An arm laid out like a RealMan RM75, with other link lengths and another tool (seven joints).
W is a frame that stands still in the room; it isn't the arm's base.
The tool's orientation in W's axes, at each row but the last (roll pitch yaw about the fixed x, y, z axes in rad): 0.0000, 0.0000, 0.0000; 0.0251, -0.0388, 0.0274; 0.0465, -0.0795, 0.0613; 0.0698, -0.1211, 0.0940; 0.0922, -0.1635, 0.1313
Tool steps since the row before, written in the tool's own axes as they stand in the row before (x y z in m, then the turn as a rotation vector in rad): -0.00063, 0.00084, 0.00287, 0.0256, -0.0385, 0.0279; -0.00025, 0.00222, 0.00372, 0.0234, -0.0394, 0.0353; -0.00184, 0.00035, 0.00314, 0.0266, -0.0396, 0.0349; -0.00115, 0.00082, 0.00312, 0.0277, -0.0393, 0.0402; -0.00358, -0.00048, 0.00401, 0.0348, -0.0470, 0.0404
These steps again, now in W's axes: -0.00063, 0.00084, 0.00287, 0.0256, -0.0385, 0.0279; -0.00045, 0.00211, 0.00376, 0.0231, -0.0397, 0.0352; -0.00209, 0.00008, 0.00300, 0.0264, -0.0396, 0.0350; -0.00157, 0.00045, 0.00301, 0.0268, -0.0397, 0.0404; -0.00403, -0.00139, 0.00331, 0.0349, -0.0464, 0.0411
